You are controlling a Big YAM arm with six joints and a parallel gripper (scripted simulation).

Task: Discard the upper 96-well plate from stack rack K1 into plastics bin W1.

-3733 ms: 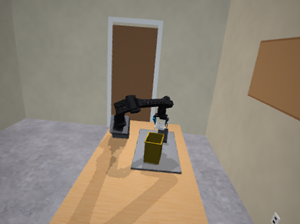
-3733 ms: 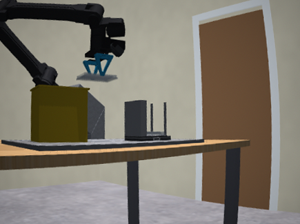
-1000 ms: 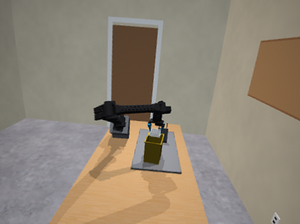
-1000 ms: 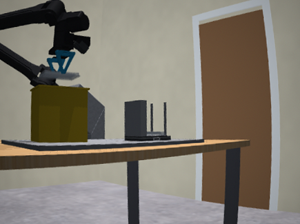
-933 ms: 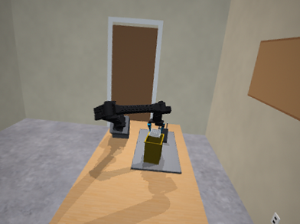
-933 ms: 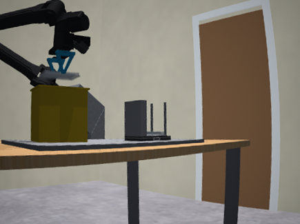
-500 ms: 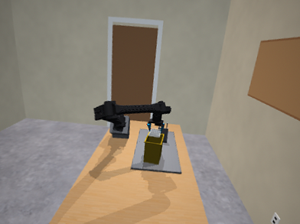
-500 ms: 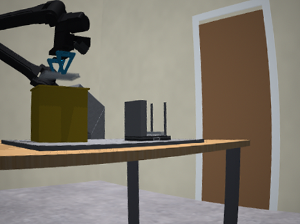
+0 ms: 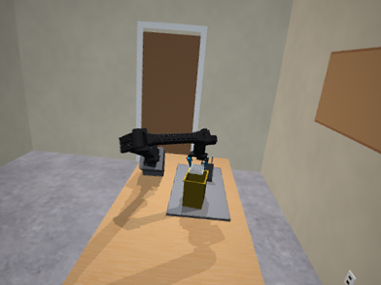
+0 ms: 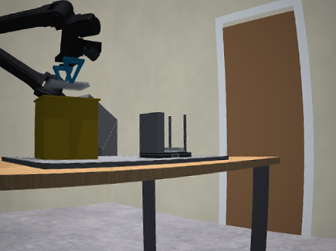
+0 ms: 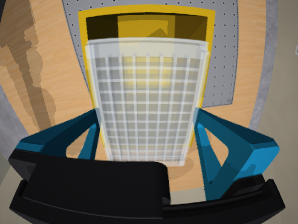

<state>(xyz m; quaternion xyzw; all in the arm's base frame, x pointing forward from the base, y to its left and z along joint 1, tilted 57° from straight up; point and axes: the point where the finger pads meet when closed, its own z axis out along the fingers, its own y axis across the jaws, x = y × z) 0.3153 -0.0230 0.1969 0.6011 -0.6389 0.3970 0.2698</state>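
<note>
Right now my hand is 14 cm above the bin.
</note>
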